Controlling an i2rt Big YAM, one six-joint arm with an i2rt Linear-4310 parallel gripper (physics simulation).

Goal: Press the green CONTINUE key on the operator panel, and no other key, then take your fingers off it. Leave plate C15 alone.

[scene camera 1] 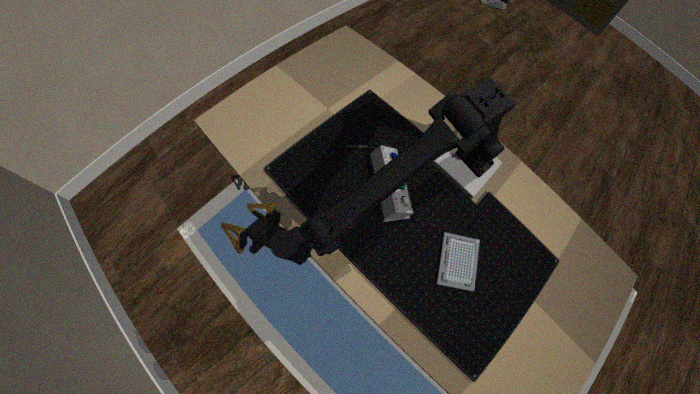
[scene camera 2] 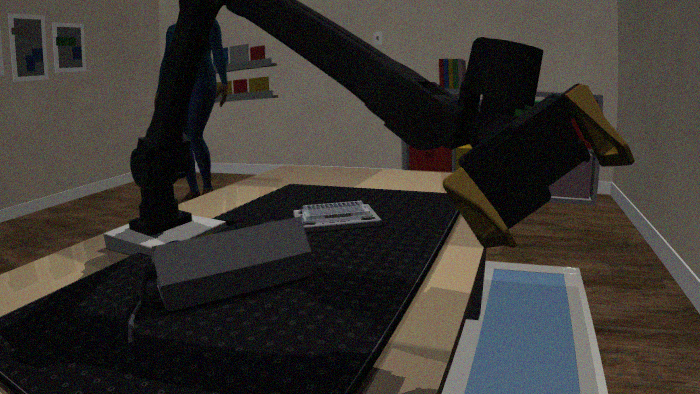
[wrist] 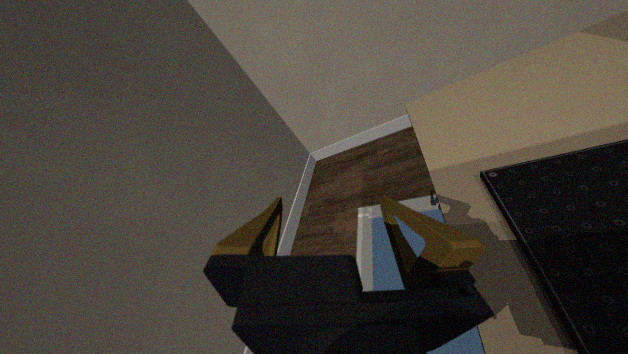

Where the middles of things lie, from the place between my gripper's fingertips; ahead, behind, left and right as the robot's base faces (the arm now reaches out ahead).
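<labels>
The white well plate (scene camera 1: 460, 255) is 18 cm below my hand, and it is also 44 cm to the left of my hand and 44 cm behind it.
</labels>
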